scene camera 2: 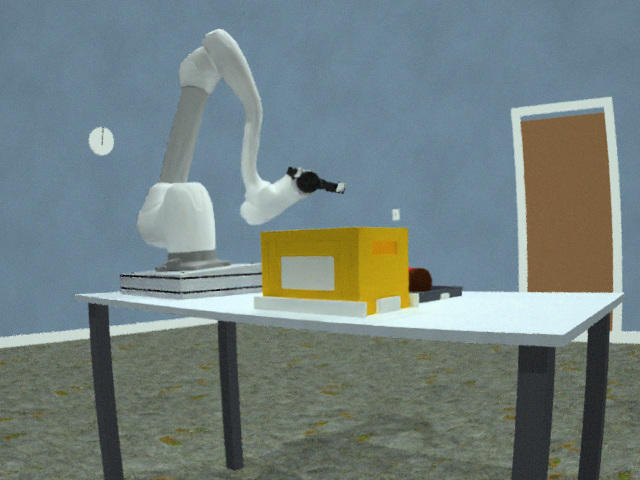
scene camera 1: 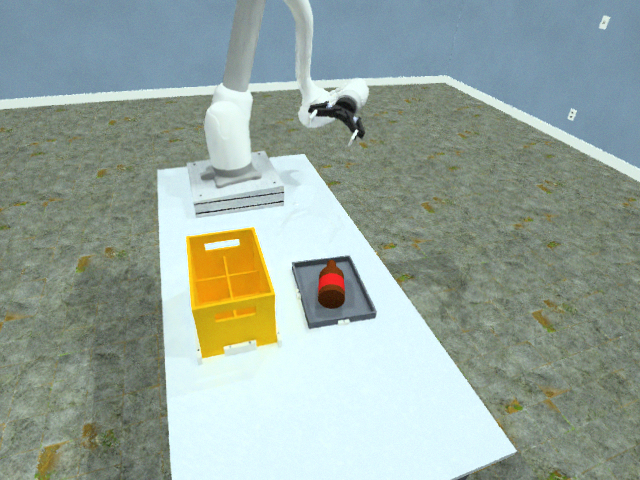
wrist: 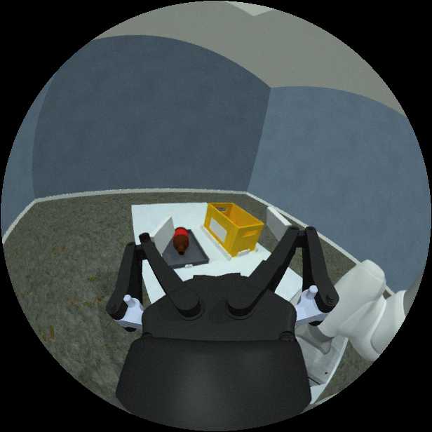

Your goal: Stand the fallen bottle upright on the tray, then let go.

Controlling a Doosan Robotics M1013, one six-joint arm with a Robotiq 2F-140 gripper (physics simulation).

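Frame: origin at the arm's base, x right, y up, z back, level; metres.
Seen in the pictures: gripper, between the fingertips: [scene camera 2: 322, 179] [scene camera 1: 330, 131]; arm's base, origin of its link: [scene camera 2: 193, 268] [scene camera 1: 233, 174].
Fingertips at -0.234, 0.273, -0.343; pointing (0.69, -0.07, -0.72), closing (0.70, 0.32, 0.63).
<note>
Offsets run from my fingertips to a thing's top centre, as dx, dy, dz. Level surfaces: height alone.
A brown bottle with a red label {+0.145, -0.272, -0.326} [scene camera 1: 331, 290] [scene camera 2: 420, 279] [wrist: 181, 241] lies on its side in the dark grey tray {+0.145, -0.326, -0.330} [scene camera 1: 367, 299] [scene camera 2: 450, 292] [wrist: 198, 262]. In scene camera 1 its neck points toward the robot base and its bottom faces the camera. In scene camera 2 the crate hides much of the bottle and part of the tray. My gripper [scene camera 1: 333, 126] [wrist: 219, 220] is open, with its fingers wide apart and nothing between them. It hangs high above the table, on the robot's side of the tray, well apart from the bottle.
A yellow crate with compartments {+0.431, -0.176, -0.287} [scene camera 1: 235, 328] [scene camera 2: 383, 279] [wrist: 232, 232] stands beside the tray, with white blocks at its foot. The robot base plate [scene camera 1: 238, 202] [scene camera 2: 181, 287] sits at the far end of the white table {dy -0.351} [scene camera 1: 330, 403] [scene camera 2: 496, 320].
</note>
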